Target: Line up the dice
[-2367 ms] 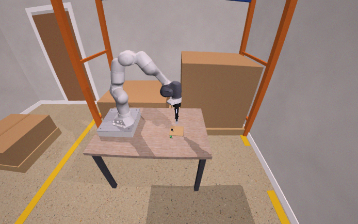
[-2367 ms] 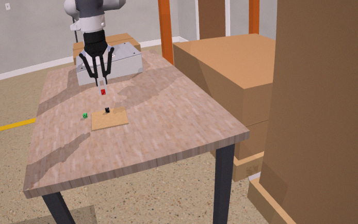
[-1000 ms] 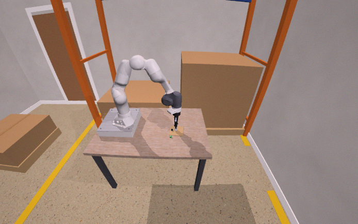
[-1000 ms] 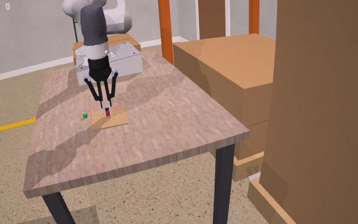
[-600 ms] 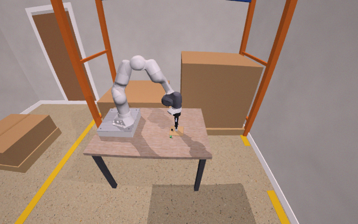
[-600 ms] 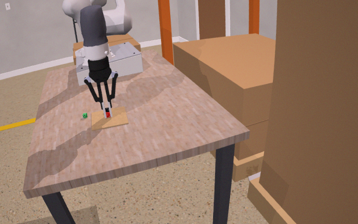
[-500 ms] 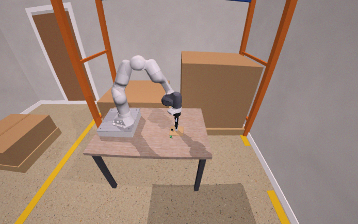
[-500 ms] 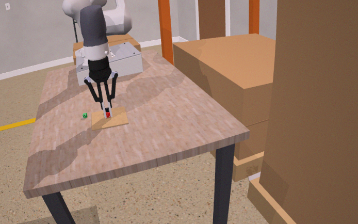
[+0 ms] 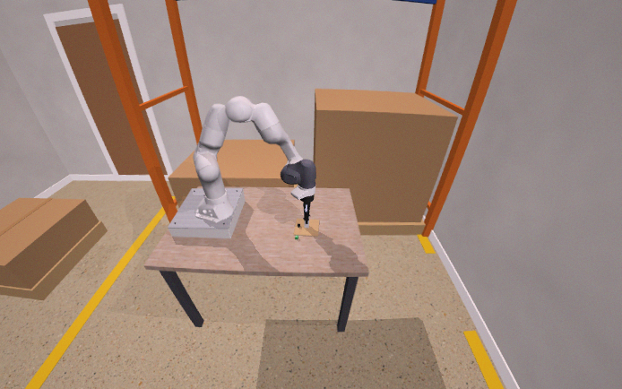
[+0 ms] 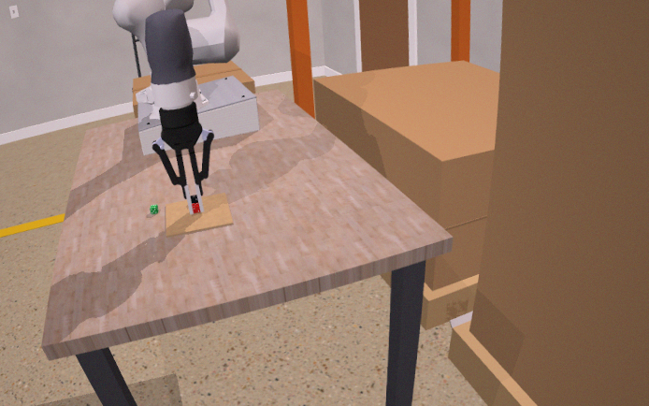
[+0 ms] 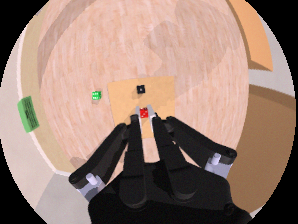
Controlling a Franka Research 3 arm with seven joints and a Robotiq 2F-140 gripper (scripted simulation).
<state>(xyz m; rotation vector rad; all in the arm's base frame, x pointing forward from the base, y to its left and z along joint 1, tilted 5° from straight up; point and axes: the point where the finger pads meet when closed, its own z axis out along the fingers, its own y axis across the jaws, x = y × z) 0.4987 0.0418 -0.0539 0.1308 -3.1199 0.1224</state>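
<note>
My gripper is now 3 cm above the red die. Also, from my hand: green die: 4 cm behind, 10 cm to the right, 4 cm below; then tan mat: 4 cm below; then black die: 5 cm behind, 3 cm below.
</note>
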